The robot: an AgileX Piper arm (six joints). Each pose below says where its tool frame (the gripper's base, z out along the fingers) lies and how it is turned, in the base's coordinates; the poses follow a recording.
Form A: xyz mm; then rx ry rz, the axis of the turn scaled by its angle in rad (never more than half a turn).
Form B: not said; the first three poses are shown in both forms.
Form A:
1: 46, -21, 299, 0.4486, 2.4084, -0.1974
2: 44, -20, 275, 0.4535, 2.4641, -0.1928
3: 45, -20, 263, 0.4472, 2.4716, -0.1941
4: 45, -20, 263, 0.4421, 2.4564, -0.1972
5: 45, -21, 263, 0.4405, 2.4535, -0.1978
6: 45, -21, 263, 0.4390, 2.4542, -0.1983
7: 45, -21, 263, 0.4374, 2.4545, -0.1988
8: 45, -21, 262, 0.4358, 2.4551, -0.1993
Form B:
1: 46, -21, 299, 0.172, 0.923, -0.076, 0.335
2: 44, -20, 275, 0.172, 0.933, -0.073, 0.309
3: 45, -20, 263, 0.169, 0.934, -0.073, 0.306
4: 45, -20, 263, 0.168, 0.932, -0.075, 0.314
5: 45, -21, 263, 0.167, 0.931, -0.075, 0.315
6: 45, -21, 263, 0.167, 0.931, -0.075, 0.315
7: 45, -21, 263, 0.166, 0.931, -0.075, 0.315
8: 45, -21, 262, 0.165, 0.932, -0.076, 0.315
